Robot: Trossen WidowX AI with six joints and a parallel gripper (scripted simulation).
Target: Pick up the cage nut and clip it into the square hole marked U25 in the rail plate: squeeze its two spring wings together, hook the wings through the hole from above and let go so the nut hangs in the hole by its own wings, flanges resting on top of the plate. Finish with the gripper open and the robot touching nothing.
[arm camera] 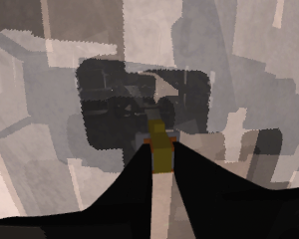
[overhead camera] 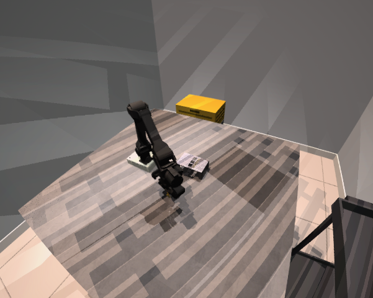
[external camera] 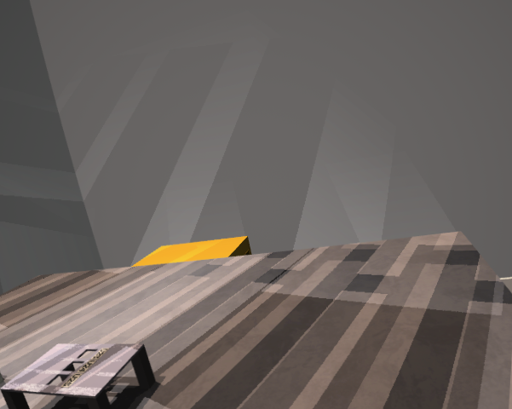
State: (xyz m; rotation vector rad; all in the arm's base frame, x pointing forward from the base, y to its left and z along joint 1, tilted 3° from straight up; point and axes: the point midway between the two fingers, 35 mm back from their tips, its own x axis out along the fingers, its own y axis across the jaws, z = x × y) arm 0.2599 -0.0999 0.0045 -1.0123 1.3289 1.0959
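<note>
Right now the cage nut is 10 mm below my gripper tip.
</note>
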